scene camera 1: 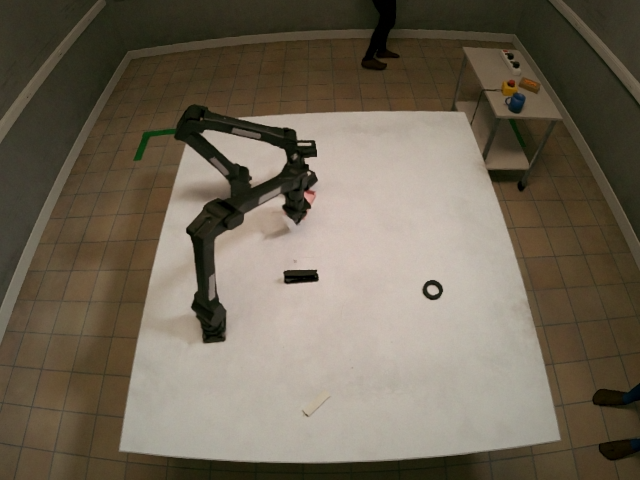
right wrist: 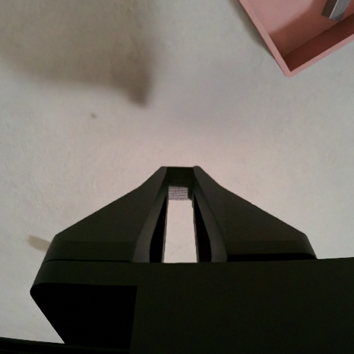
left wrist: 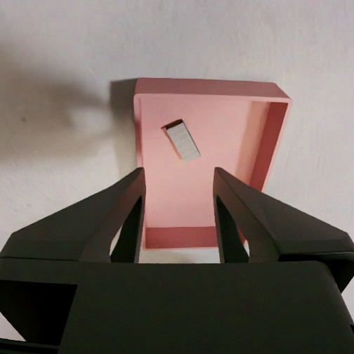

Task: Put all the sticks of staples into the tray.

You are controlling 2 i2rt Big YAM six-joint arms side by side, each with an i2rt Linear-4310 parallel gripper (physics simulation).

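Frame: origin at the left arm's base, x ahead, y left, z up, level; centimetres.
Seen in the pictures: right gripper, fingertip midpoint: (scene camera 1: 296, 222); right arm's base at its link origin: (scene camera 1: 214, 327).
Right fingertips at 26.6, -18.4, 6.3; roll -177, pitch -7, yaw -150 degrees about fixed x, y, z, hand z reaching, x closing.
Offsets run from my right fingertips to a thing's top centre, as dx, dy, dz. Level surfaces: height alone.
The pink tray {+0.5, +14.4, -3.5} (scene camera 1: 310, 196) (left wrist: 205, 88) (right wrist: 286, 68) lies on the table, partly hidden by the arms in the scene view. A grey stick of staples (left wrist: 184, 141) (right wrist: 336, 8) lies slanted on the tray's floor. My left gripper (left wrist: 179, 177) is open and empty above the tray, with that stick beyond its fingertips; the right arm hides it in the scene view. My right gripper (scene camera 1: 295, 220) (right wrist: 179, 176) is shut on another stick of staples (right wrist: 178, 192), whose ridged grey face shows between the fingers. It hangs beside the tray, outside its corner.
A black stapler {+2.0, -22.4, -0.4} (scene camera 1: 300, 276) lies on the white table {dz -6.3} (scene camera 1: 387, 361). A black ring {+52.9, -29.1, -4.8} (scene camera 1: 425, 289) lies farther right, and a pale flat strip {+7.9, -71.0, -5.3} (scene camera 1: 315, 404) near the bottom edge. A tiny speck {-0.7, -14.4, -5.7} (scene camera 1: 295, 260) above the stapler is too small to identify.
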